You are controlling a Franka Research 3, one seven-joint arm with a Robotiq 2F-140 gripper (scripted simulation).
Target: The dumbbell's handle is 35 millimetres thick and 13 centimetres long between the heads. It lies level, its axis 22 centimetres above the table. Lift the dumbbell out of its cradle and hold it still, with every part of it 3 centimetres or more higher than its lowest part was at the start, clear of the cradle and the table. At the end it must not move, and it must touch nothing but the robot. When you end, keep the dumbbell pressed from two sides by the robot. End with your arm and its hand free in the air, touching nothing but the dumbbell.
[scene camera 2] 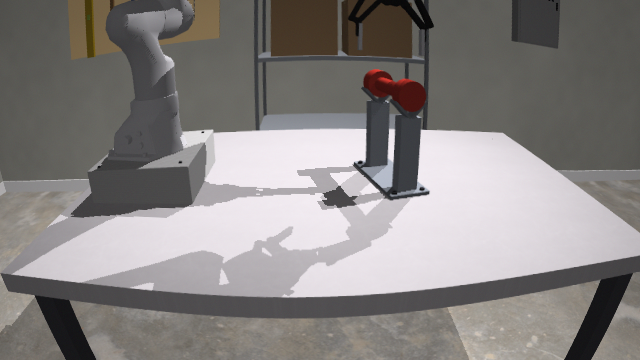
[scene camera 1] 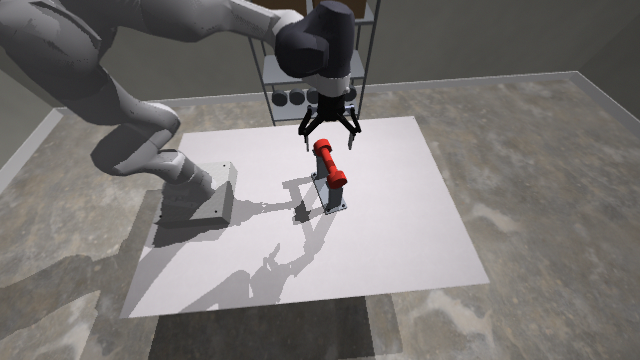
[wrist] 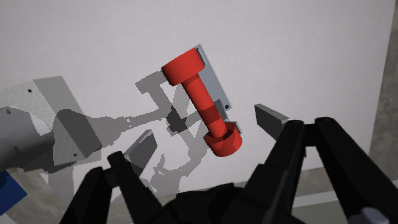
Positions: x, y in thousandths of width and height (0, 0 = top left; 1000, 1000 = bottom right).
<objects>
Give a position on a red dumbbell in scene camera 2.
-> At 643, 265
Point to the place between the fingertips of my gripper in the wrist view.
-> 511, 565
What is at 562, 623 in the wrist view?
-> A red dumbbell.
</objects>
